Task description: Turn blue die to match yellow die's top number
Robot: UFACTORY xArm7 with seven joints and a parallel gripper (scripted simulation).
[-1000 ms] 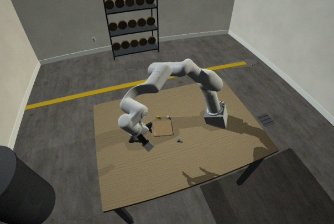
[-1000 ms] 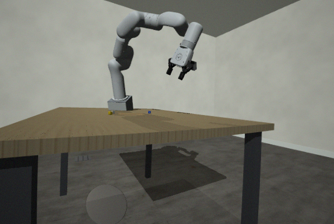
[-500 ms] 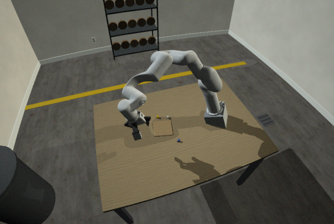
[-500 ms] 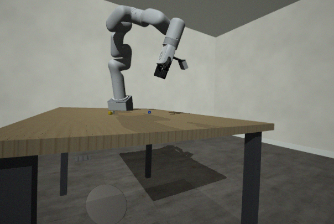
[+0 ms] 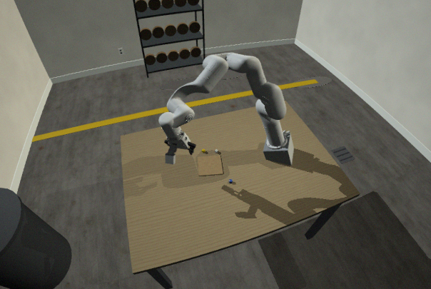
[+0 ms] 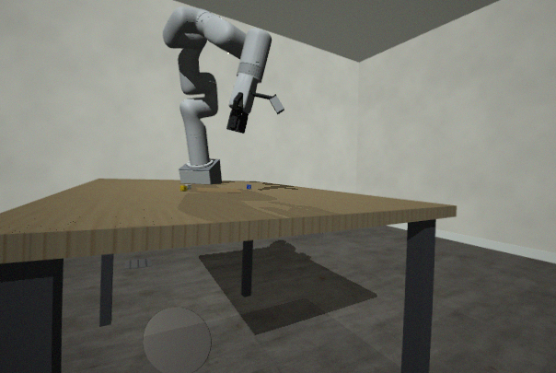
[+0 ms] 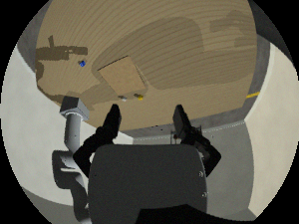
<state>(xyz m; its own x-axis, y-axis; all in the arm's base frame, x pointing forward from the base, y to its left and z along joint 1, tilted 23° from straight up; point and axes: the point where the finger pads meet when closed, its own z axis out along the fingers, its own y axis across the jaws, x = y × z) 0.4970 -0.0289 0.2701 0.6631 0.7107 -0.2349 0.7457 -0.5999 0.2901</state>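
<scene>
Now: hand 19 cm above the yellow die, 15 cm past it and 10 cm to the left of it. Round my hand: white die: 22 cm behind, 19 cm below, 6 cm to the right; then blue die: 20 cm behind, 19 cm below, 17 cm to the left; then tan mat: 19 cm below, 14 cm behind, 1 cm to the left.
</scene>
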